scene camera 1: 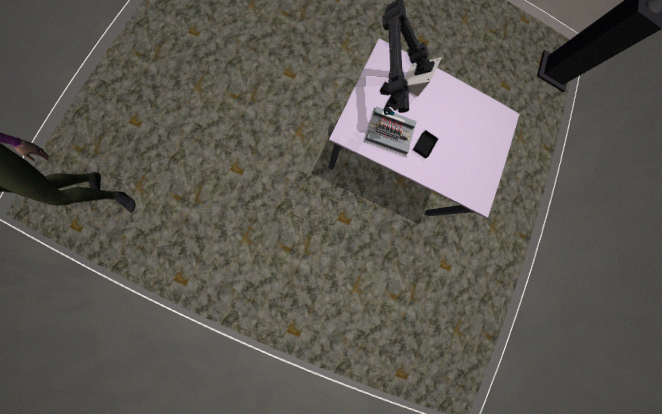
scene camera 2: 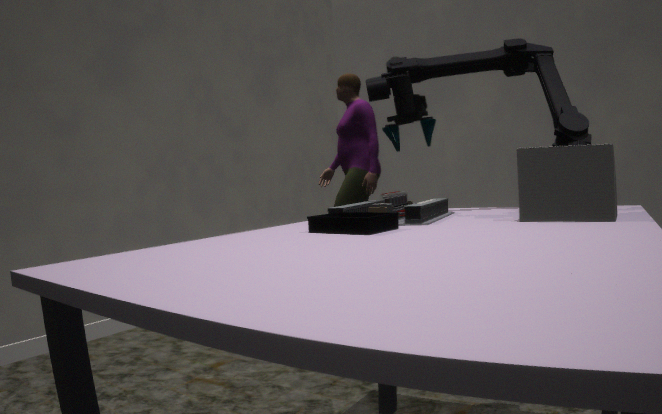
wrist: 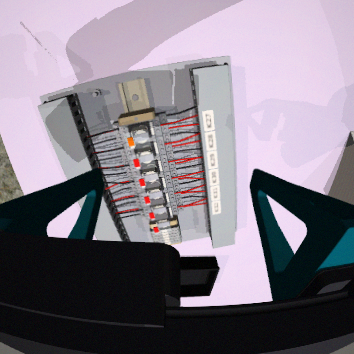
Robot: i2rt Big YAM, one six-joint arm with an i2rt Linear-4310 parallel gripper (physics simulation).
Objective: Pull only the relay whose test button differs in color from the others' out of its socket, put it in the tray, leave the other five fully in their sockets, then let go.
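Observation:
Six relays stand in a row on the grey panel. In the wrist view, the relay at the top end of the row has an orange test button, beside the K27 label; the others' buttons are red, one being the button below it. All six appear seated in the row, though the lowest is small and hard to see. The black tray lies beside the panel. My gripper is open and empty, pointing down high above the panel.
Grey wire ducts flank the relays, with red and black wires running to them. A tan end block borders the orange-button relay. The arm's base stands on a light box on the pink table. A person stands beyond the table.

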